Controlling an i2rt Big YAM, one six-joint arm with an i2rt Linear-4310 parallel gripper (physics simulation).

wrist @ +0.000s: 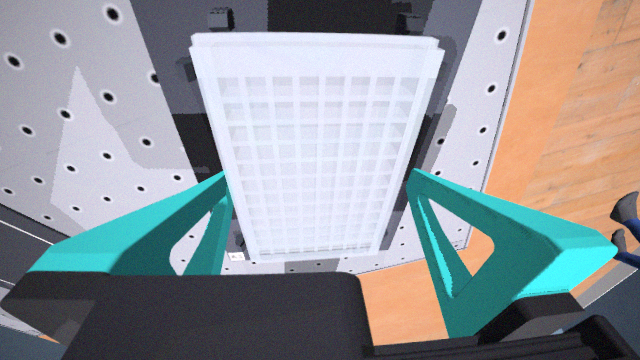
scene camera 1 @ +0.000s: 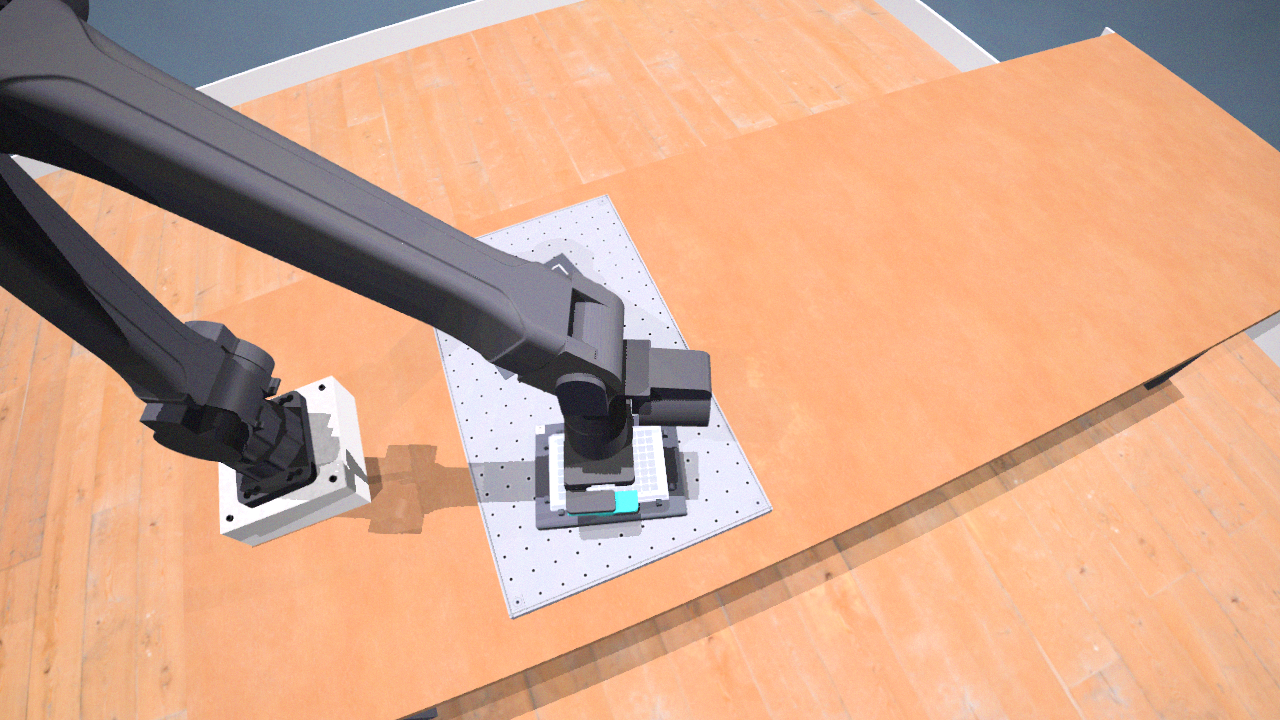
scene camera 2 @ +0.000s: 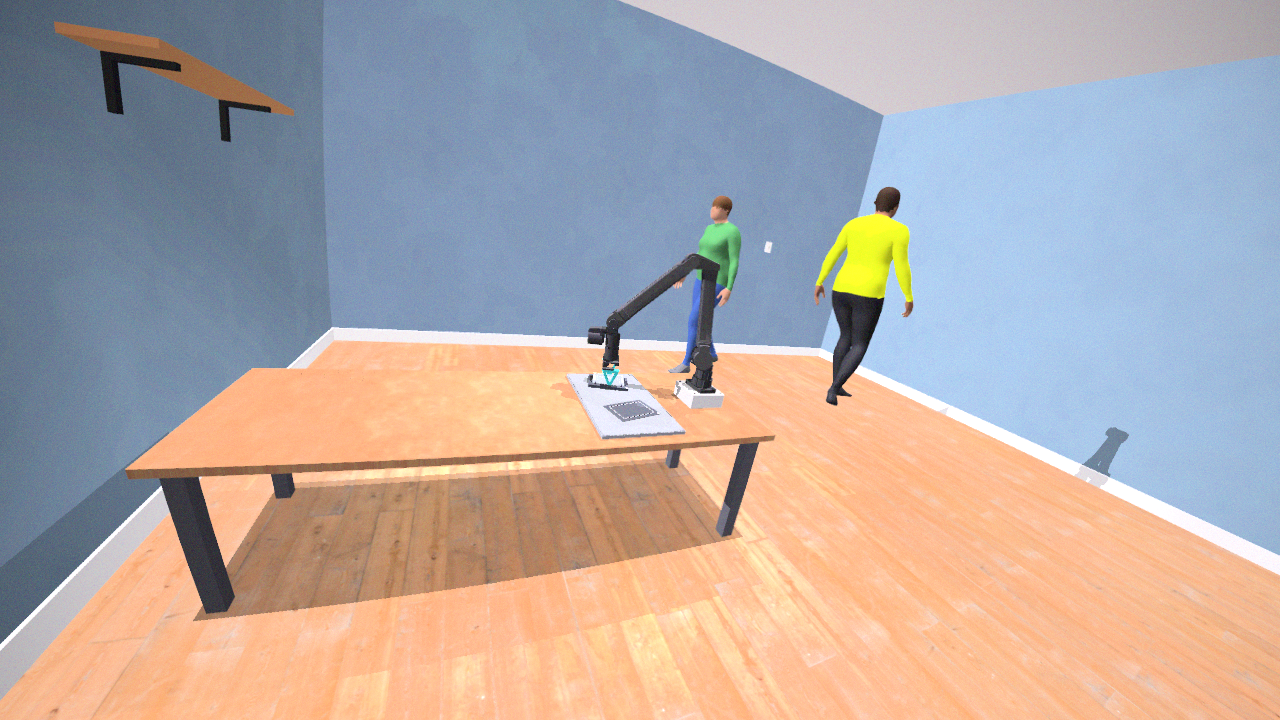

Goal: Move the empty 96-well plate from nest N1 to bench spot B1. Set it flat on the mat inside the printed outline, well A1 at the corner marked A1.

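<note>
The white 96-well plate sits in the dark nest N1 on the perforated board. My gripper points down over it and is open. In the wrist view its teal fingers stand on either side of the plate's long edges, with nothing gripped. The white A1 label shows beside the plate's near left corner. The dark mat of bench spot B1 bears a printed outline. The arm hides most of that mat in scene camera 1.
The light perforated board lies on the wooden table. The arm's white base stands beside the board. Two people, one in green and one in yellow, stand beyond the table.
</note>
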